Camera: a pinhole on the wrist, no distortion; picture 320 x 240 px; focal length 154.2 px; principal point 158.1 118.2 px. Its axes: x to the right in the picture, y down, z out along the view. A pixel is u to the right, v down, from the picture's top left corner.
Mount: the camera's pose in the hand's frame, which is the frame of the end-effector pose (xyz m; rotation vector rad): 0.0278 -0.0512 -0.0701 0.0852 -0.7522 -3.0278
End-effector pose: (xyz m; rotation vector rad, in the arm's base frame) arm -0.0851 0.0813 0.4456 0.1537 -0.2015 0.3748
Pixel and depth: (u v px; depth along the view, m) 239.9 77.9 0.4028
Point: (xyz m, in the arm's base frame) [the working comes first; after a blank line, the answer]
In the camera's frame: 0.2137 -0.1053 0.4028

-0.3977 0.1716 0.6423
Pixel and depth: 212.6 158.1 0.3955
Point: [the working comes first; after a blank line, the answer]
In the camera's frame: 0.1398 0.1023 0.3955

-0.2749 0.0108 0.7300
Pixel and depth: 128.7 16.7 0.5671
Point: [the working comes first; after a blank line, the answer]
In the camera's frame: -0.1081 -0.3733 0.5671

-0.2435 0.5707 0.7814
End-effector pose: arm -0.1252 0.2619 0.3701 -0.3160 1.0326 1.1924
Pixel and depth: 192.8 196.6 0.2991
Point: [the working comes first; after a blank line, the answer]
In the camera's frame: 0.0673 0.1521 0.2991

0.0450 0.3898 0.5393
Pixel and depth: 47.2 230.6 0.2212
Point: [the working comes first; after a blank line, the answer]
In the camera's frame: -0.1591 0.1612 0.2212

0.0514 0.4791 0.3170
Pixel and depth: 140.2 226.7 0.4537
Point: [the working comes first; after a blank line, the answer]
In the camera's frame: -0.0527 0.3192 0.4537

0.2156 0.5823 0.5466
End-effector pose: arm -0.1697 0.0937 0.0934 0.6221 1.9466 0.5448
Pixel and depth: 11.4 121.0 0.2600
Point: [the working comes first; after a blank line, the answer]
In the camera's frame: -0.2474 0.0047 0.2600

-0.0994 0.3334 -0.1081
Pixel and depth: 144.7 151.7 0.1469
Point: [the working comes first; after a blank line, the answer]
In the camera's frame: -0.0128 0.0319 0.1469

-0.1164 0.1142 0.0341
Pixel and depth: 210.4 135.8 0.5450
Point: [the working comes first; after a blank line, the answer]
In the camera's frame: 0.1848 0.0622 0.5450

0.3190 0.1310 0.1270
